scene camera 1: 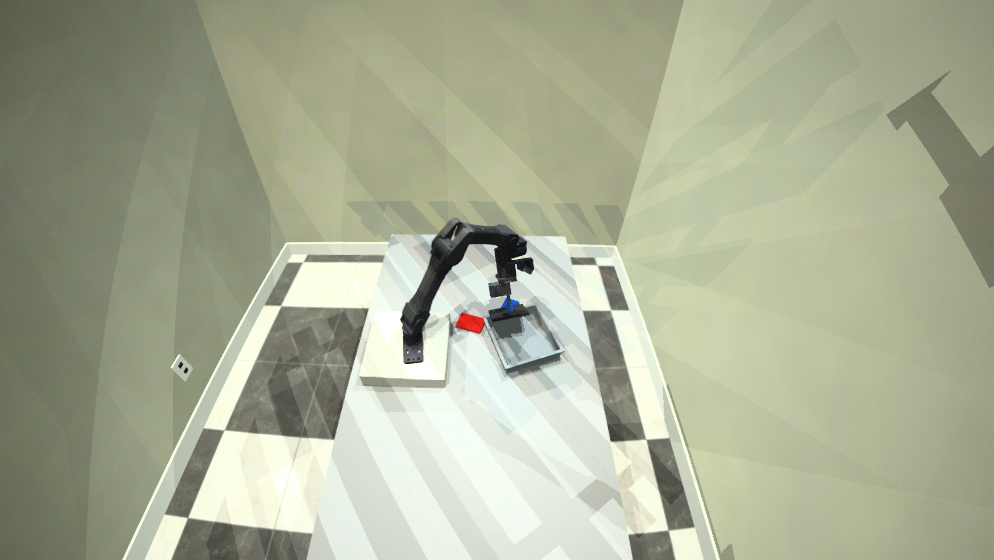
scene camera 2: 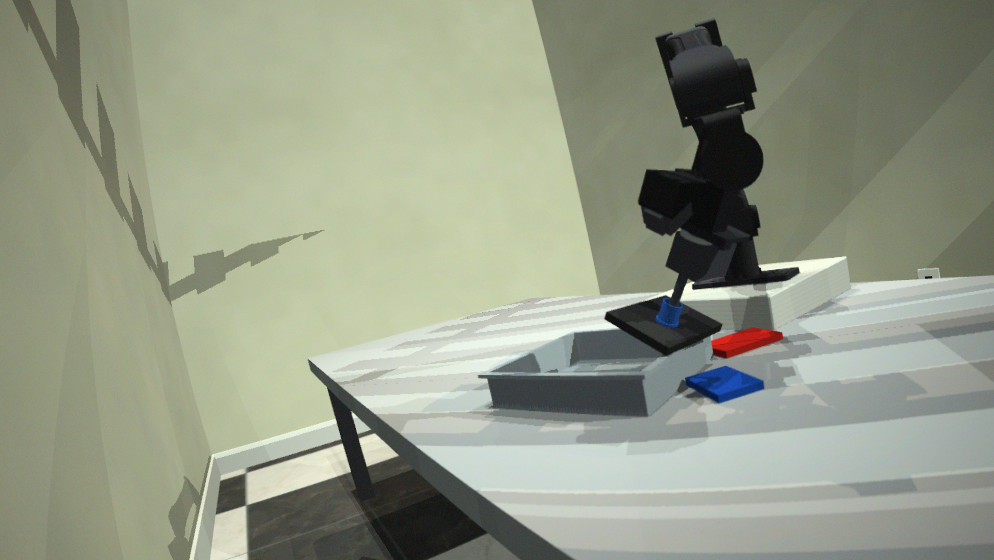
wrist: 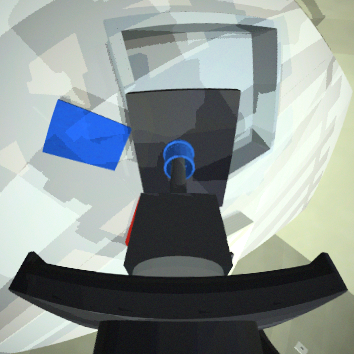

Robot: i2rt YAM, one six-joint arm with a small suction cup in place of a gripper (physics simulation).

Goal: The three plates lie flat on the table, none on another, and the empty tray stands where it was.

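Seen in the pictures: end effector, tool point: [scene camera 1: 510, 312] [scene camera 2: 664, 329] [wrist: 177, 148]; arm's base, origin of the base link: [scene camera 1: 413, 339] [scene camera 2: 744, 281].
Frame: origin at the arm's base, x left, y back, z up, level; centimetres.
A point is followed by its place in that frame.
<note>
My suction cup [scene camera 1: 508, 308] [scene camera 2: 668, 312] [wrist: 179, 160] @[x 6.8, y -36.8, z 1.0 cm], a blue cup on a thin stem, is on top of the black plate [scene camera 1: 498, 315] @[x 4.5, y -31.7, z 3.0 cm] [scene camera 2: 628, 318] @[x 5.0, y -41.2, z 3.6 cm] [wrist: 150, 112] @[x 9.4, y -40.8, z 1.2 cm] and holds it slightly tilted over one end of the grey tray [scene camera 1: 534, 364] @[x -13.5, y -41.9, z -4.8 cm] [scene camera 2: 566, 395] @[x 0.9, y -49.7, z -3.4 cm] [wrist: 265, 75] @[x -12.6, y -44.5, z -2.7 cm]. The plate hides part of the tray's rim; whether they touch is unclear. The tray stands upright on the table. The blue plate [scene camera 1: 515, 303] @[x 16.2, y -41.1, z -4.7 cm] [scene camera 2: 724, 383] @[x 15.8, y -39.4, z -4.7 cm] [wrist: 87, 135] @[x 14.8, y -38.5, z -4.7 cm] lies flat outside the tray, mostly hidden in scene camera 1. The red plate [scene camera 1: 470, 322] @[x 8.9, y -21.8, z -4.6 cm] [scene camera 2: 747, 341] @[x 10.9, y -23.3, z -4.6 cm] [wrist: 132, 225] lies flat between tray and arm base, mostly hidden in the wrist view.
The arm stands on a white block [scene camera 1: 404, 380] @[x -15.4, y 3.5, z -1.6 cm] [scene camera 2: 799, 299] @[x 12.4, y -5.6, z -2.9 cm] beyond the red plate. The white table [scene camera 1: 473, 486] @[x -51.7, y -14.8, z -5.7 cm] [scene camera 2: 799, 459] @[x 29.4, y -52.2, z -5.6 cm] has its edge on the tray's far side from the arm base. Striped shadows cross the table and walls.
</note>
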